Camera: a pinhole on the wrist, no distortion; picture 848 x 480 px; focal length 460.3 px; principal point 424.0 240.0 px. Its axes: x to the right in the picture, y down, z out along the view. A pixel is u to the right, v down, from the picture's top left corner.
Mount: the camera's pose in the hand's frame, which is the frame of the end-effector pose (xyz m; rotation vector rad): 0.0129 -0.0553 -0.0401 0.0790 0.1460 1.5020
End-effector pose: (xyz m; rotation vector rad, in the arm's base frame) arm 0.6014 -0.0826 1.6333 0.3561 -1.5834 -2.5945
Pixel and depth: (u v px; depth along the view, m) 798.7 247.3 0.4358
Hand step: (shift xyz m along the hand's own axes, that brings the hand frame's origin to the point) 0.0915 0.3155 0.3749
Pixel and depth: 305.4 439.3 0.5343
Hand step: -0.1465 -0.1564 0.5277
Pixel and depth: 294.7 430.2 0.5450
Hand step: -0.1398 -0.1717 0.5381
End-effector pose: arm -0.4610 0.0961 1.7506 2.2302 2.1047 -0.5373
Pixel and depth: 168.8 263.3 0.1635
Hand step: 0.0228 -0.1389 0.1270
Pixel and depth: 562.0 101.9 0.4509
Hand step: 0.2204 0.0874 0.3800
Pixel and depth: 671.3 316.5 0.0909
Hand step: 0.0142 -0.0021 0.0496
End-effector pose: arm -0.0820 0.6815 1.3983 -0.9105 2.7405 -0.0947
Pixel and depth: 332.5 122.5 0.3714
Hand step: 0.1559 -0.1212 0.3171
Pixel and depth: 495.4 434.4 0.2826
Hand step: -0.0612 0.0073 0.2542
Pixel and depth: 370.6 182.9 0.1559
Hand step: 0.0535 -0.0687 0.1121
